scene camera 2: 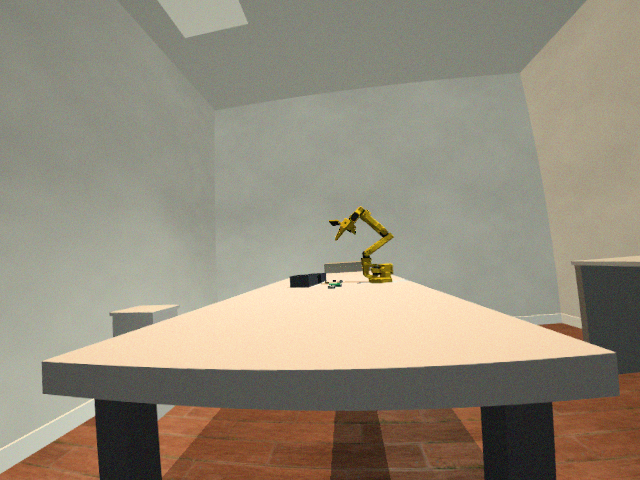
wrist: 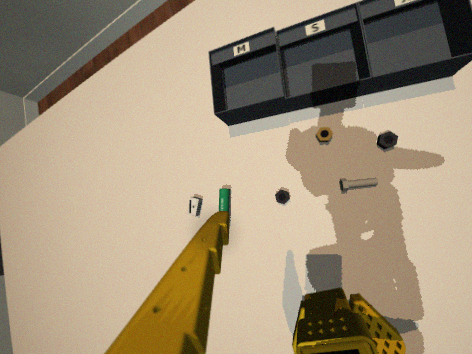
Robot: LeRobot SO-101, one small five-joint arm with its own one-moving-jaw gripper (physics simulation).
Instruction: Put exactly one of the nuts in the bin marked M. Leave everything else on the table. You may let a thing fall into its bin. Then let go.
Observation:
In view: a black double bin (wrist: 328, 58).

